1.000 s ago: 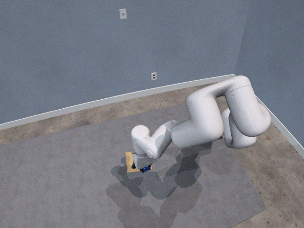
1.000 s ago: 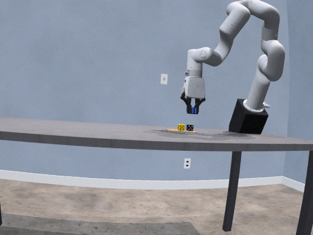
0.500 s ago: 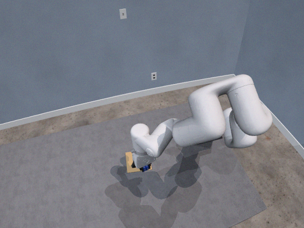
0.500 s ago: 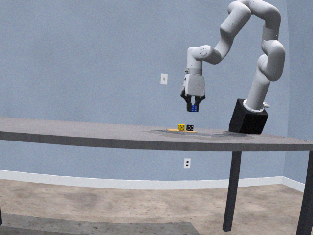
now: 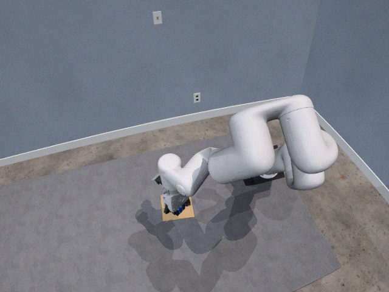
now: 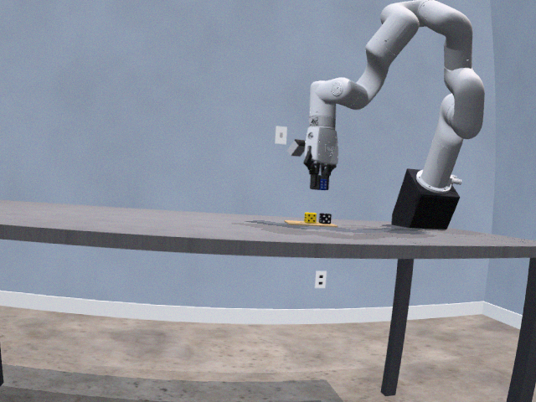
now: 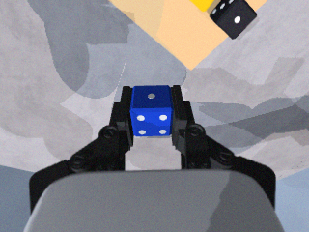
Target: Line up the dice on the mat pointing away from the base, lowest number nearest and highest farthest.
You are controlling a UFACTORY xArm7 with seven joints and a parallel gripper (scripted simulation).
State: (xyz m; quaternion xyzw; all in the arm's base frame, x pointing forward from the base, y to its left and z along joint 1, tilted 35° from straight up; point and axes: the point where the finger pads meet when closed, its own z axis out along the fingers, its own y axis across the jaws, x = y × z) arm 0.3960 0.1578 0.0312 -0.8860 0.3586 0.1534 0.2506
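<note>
Now: hand 1 cm short of the yellow die, 8 cm to the left of it and 10 cm above it. Also, from my hand: tan mat (1 cm ahead, 8 cm to the right, 12 cm below); black die (3 cm behind, 9 cm to the right, 10 cm below); blue die (1 cm below).
</note>
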